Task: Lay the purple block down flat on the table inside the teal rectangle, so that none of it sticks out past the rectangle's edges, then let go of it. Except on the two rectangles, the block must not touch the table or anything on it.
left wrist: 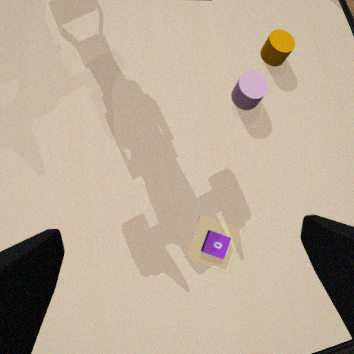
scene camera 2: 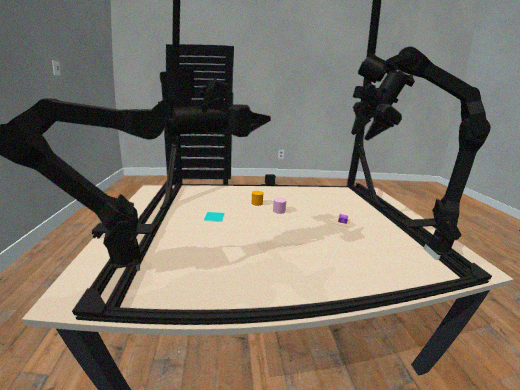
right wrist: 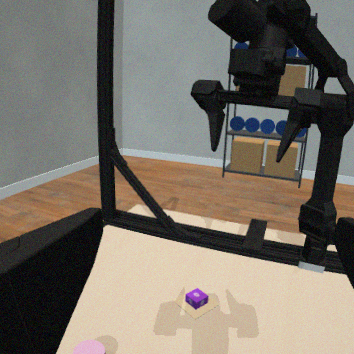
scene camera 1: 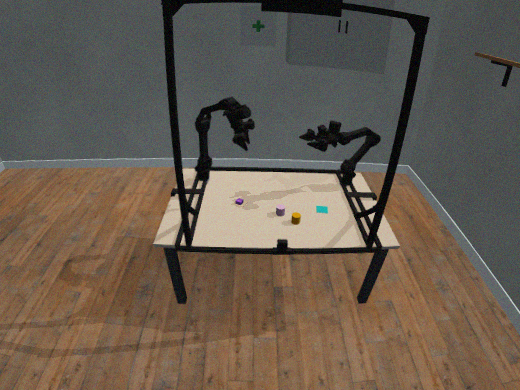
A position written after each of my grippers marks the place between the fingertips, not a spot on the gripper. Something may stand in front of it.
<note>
My left gripper (scene camera 2: 358,136) is open, with nothing in its grasp. My right gripper (scene camera 2: 260,117) is open, with nothing in its grasp. An orange cylinder (left wrist: 279,43) and a pink cylinder (left wrist: 251,86) rest on the table. I also see a pale yellow rectangle (left wrist: 204,223).
My left gripper is seen too in the left wrist view (left wrist: 183,235) and in the right wrist view (right wrist: 243,155). My right gripper also shows in the right wrist view (right wrist: 222,225). The right wrist view does not show the orange cylinder: it is out of frame.
</note>
